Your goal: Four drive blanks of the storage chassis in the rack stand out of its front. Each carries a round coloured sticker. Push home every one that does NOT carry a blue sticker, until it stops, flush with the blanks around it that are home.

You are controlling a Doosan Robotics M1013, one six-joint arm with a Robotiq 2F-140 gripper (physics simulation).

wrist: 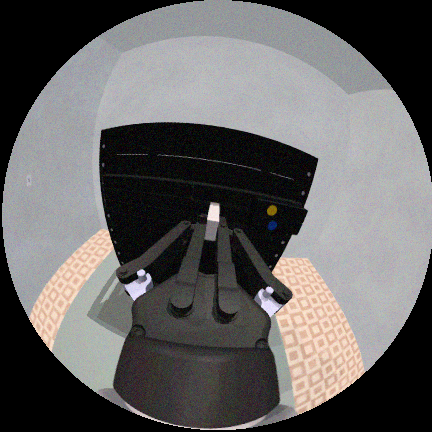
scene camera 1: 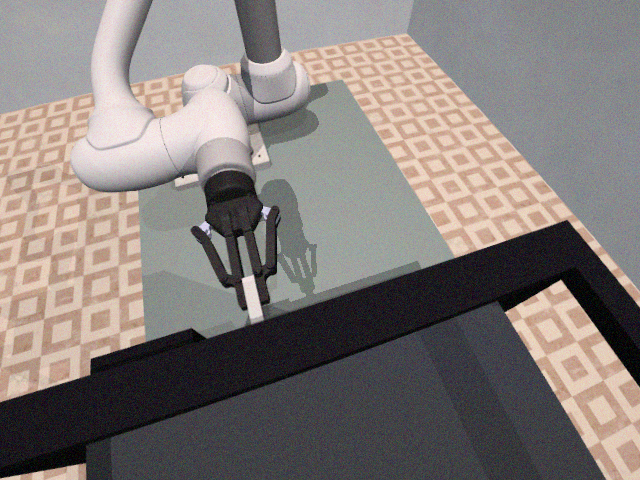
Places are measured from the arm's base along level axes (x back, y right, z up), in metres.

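Pixels of known places: gripper, fingertip midpoint: (wrist: 213, 210).
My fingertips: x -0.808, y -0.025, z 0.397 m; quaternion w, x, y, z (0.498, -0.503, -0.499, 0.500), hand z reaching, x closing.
Ahead of a thing's pixels: the offset from my fingertips to its middle. "*": to the spot under its first point. Level surfaces: height alone.
My gripper (scene camera 1: 251, 290) (wrist: 213, 210) is shut on a white bar (scene camera 1: 254, 305) (wrist: 214, 212), which sticks out past the fingertips toward the dark chassis front {* dx -0.014, dy -0.128, dz -0.006 m} (wrist: 150, 200). In the scene view the bar's tip meets the edge of the black rack's front beam {* dx -0.049, dy -0.088, dz +0.150 m} (scene camera 1: 361, 312); contact cannot be told. In the wrist view a yellow sticker {dx +0.018, dy +0.098, dz +0.025 m} (wrist: 272, 210) sits just above a blue sticker {dx +0.017, dy +0.109, dz -0.004 m} (wrist: 272, 226), right of the bar, on dark blanks that stand out at the chassis's right side. The other two stickers do not show. The blank edges behind the bar and fingers are too dark to tell.
A black block {* dx +0.007, dy +0.119, dz +0.038 m} (scene camera 1: 144, 352) juts from the front of the rack at the left of the scene view. The chassis's dark top {* dx -0.093, dy -0.012, dz +0.040 m} (scene camera 1: 289, 413) lies behind the beam. The green-grey mat {dz -0.436 m} (scene camera 1: 361, 206) lies under the arm, with patterned floor (scene camera 1: 516, 196) around it.
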